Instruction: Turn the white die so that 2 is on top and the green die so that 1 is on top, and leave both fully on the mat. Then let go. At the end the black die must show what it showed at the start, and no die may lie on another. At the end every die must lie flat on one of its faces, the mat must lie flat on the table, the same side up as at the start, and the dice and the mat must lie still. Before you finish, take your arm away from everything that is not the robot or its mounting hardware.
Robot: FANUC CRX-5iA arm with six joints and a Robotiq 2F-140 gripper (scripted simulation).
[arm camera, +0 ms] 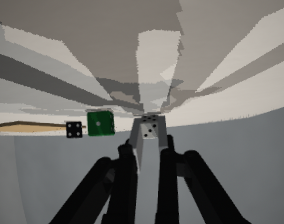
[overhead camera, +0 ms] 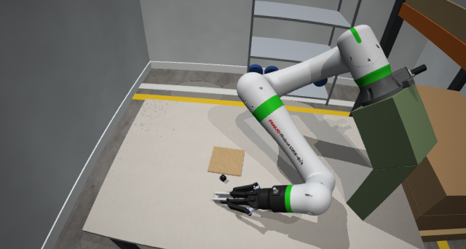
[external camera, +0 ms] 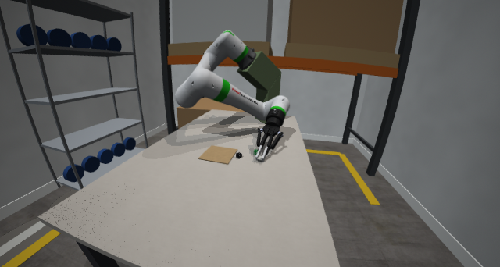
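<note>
Right now the green die is 50 mm behind my hand, 20 mm to the right of it and 20 mm below it. Round my hand: mat: 200 mm to the right, 30 mm below, 30 mm behind; black die: 100 mm to the right, 20 mm below, 10 mm behind; white die: 20 mm below, 20 mm ahead, 10 mm to the right.
</note>
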